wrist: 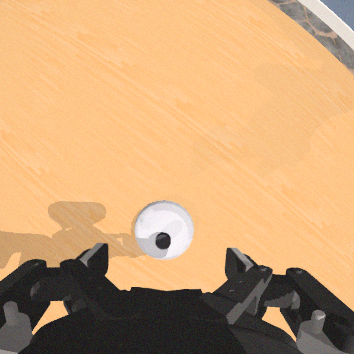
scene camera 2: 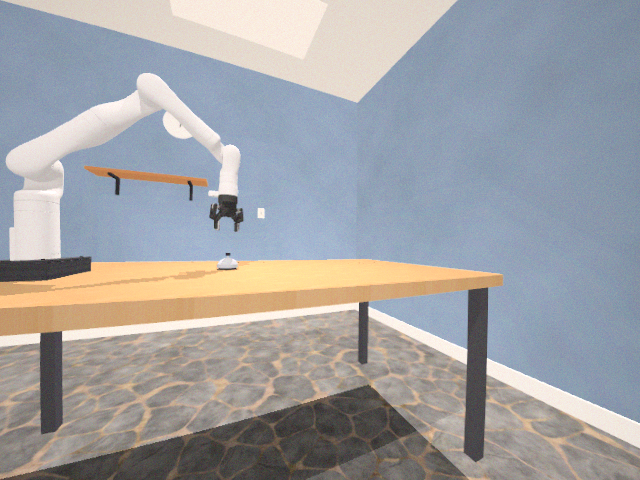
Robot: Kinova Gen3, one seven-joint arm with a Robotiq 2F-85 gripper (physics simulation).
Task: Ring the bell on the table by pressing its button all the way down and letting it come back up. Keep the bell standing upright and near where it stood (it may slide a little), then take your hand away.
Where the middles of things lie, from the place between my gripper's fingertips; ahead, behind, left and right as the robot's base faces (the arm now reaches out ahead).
The white domed bell (wrist: 167, 216) is 12 cm below my hand and 2 cm to the right of it.
